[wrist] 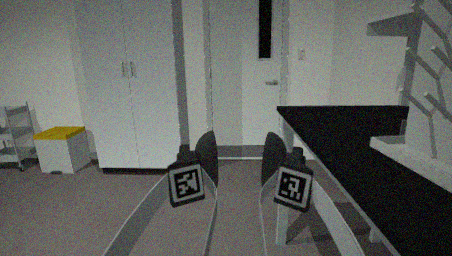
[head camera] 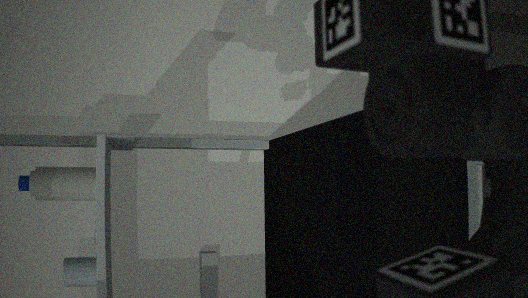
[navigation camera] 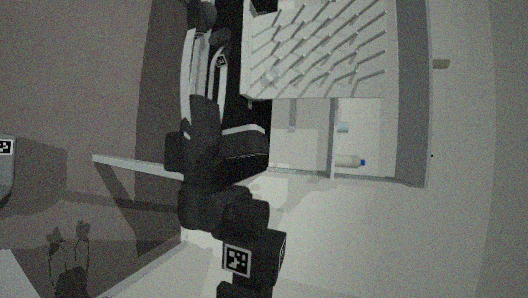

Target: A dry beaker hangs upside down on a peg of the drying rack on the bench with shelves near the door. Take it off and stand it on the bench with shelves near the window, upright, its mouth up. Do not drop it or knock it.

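Places are measured from the robot's base along level axes (x ahead, y left, z up), in centimetres.
Pixels of known places: gripper, fingertip midpoint: (wrist: 240,150) (navigation camera: 213,16).
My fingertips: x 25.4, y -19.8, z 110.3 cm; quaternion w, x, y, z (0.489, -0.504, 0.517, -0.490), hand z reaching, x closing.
Behind a point stands the place of what it marks.
The clear beaker (navigation camera: 270,76) {x 37.6, y -62.4, z 106.4 cm} hangs on a low peg near the front corner of the white drying rack (navigation camera: 246,50) {x 51.5, y -62.2, z 94.0 cm} (wrist: 417,135) {x 73.4, y -71.1, z 95.9 cm}; it is faint, and its mouth is hard to make out. The rack stands on the black bench top (head camera: 310,200) {x 7.1, y -89.4, z 91.4 cm} (wrist: 350,125) {x 100.4, y -63.4, z 91.4 cm}. My gripper (navigation camera: 211,25) {x 25.4, y -19.8, z 110.3 cm} (wrist: 240,150) {x 25.4, y -19.8, z 110.3 cm} is open and empty. It is level with the bench's front edge, apart from the beaker and pointing past the rack toward the door. The rack is at the right in the wrist view, where the beaker does not show. The bench near the window cannot be made out.
A blue-capped bottle (head camera: 65,183) {x 3.5, y -98.4, z 144.2 cm} (navigation camera: 348,161) {x 3.8, y -98.5, z 145.4 cm} and a bluish vessel (head camera: 80,271) {x 24.3, y -105.6, z 142.1 cm} (navigation camera: 342,127) {x 24.5, y -105.6, z 142.3 cm} stand on the shelf beside the rack. The wrist view shows the door (wrist: 227,75) {x 273.3, y -4.7, z 100.3 cm}, a tall cabinet (wrist: 107,100) {x 226.2, y 110.3, z 82.2 cm} and a yellow-lidded box (wrist: 57,155) {x 229.3, y 182.9, z 21.8 cm}. The bench edge runs close to the right finger.
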